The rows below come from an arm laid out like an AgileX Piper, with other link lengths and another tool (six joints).
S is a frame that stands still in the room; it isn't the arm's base.
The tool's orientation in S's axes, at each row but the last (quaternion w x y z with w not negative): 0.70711 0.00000 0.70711 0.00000; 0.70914 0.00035 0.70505 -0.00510; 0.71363 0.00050 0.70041 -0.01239; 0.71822 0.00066 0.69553 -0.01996; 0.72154 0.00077 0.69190 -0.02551
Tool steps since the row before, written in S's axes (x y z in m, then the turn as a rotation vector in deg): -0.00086 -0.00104 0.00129 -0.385 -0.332 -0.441; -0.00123 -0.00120 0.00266 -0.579 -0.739 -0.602; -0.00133 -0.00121 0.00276 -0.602 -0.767 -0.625; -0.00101 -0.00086 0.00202 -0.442 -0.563 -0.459; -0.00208 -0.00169 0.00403 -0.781 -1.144 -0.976
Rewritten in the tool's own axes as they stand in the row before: -0.00129 -0.00104 -0.00086 0.441 -0.332 -0.385; -0.00266 -0.00123 -0.00121 0.604 -0.739 -0.577; -0.00276 -0.00128 -0.00126 0.627 -0.767 -0.600; -0.00203 -0.00094 -0.00092 0.460 -0.563 -0.440; -0.00405 -0.00190 -0.00184 0.983 -1.139 -0.780
